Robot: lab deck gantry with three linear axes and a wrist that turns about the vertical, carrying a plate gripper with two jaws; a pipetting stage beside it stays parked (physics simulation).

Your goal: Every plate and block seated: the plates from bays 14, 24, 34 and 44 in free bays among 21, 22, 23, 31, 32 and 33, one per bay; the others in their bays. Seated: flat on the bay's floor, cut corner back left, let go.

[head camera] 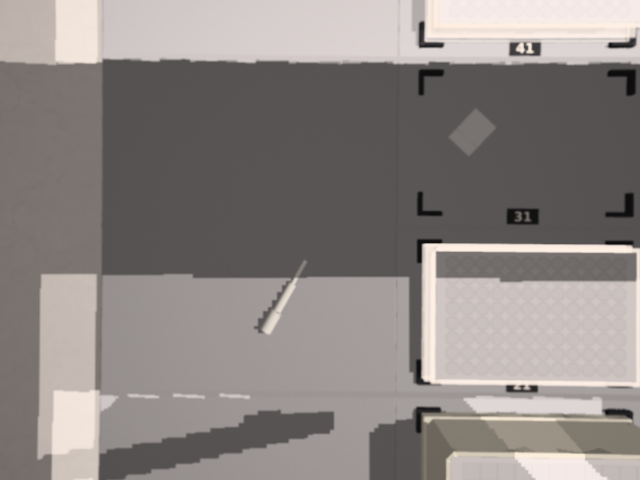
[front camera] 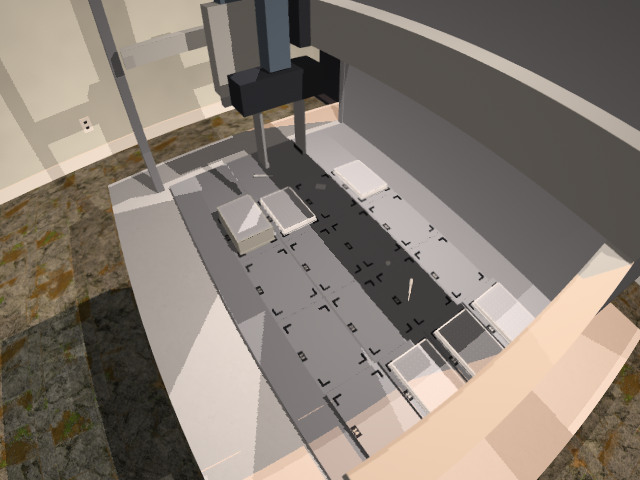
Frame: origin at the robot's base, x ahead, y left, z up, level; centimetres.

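Seen in the pictures: gripper, fingertip midpoint: [front camera: 282,156]; robot's base at its link origin: [front camera: 219,219].
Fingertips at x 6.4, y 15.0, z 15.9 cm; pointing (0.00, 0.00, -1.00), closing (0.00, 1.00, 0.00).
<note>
Pixels of each thing's top centre, then the offset from my fingertips to it. "spot": a spot on its surface instead.
- clear-topped plate at its top centre: [head camera: 535,316] [front camera: 286,207] dx +0.0, dy +0.0, dz -14.5 cm
- Bay 31 at a spot on its surface: [head camera: 522,175] spot: dx +0.0, dy +8.7, dz -15.9 cm
- bay 24 at a spot on its surface: [front camera: 423,374] spot: dx +48.0, dy -0.8, dz -13.0 cm
- bay 34 at a spot on its surface: [front camera: 467,335] spot: dx +47.4, dy +10.8, dz -13.0 cm
- bay 44 at a spot on its surface: [front camera: 501,310] spot: dx +48.0, dy +20.6, dz -13.1 cm
- tall block at its top centre: [front camera: 243,216] dx +0.0, dy -10.7, dz -11.8 cm
- white plate at its top centre: [front camera: 360,176] dx +0.0, dy +21.4, dz -14.5 cm
- small pale pointed stick at its top centre: [head camera: 285,296] [front camera: 263,174] dx -15.1, dy +0.9, dz -15.2 cm
- pale stick at its top centre: [front camera: 410,288] dx +32.6, dy +9.7, dz -15.2 cm
My gripper [front camera: 283,159] is open and empty, hanging past the column 1 end of the deck; it does not show in the head view. A clear-topped plate [front camera: 287,209] [head camera: 527,320] lies in bay 21 and looks flat; its cut corner is not clear. Bay 31 [head camera: 522,175] is empty, as are bays 22, 32, 23 and 33. Plates stand in bay 24 [front camera: 423,374], bay 34 [front camera: 467,335] and bay 44 [front camera: 501,310], partly behind the front beam. Bay 14 shows no plate in its visible part. A tall block [front camera: 245,222] [head camera: 537,439] stands in bay 11, and a white plate [front camera: 360,178] [head camera: 532,12] in bay 41.
A small pale pointed stick [front camera: 262,176] [head camera: 281,304] lies beyond bay 21, outside the bays. Another pale stick [front camera: 410,289] appears around bay 33. A dark wall runs along the row 4 side. The front beam [front camera: 491,377] crosses above the column 4 end.
</note>
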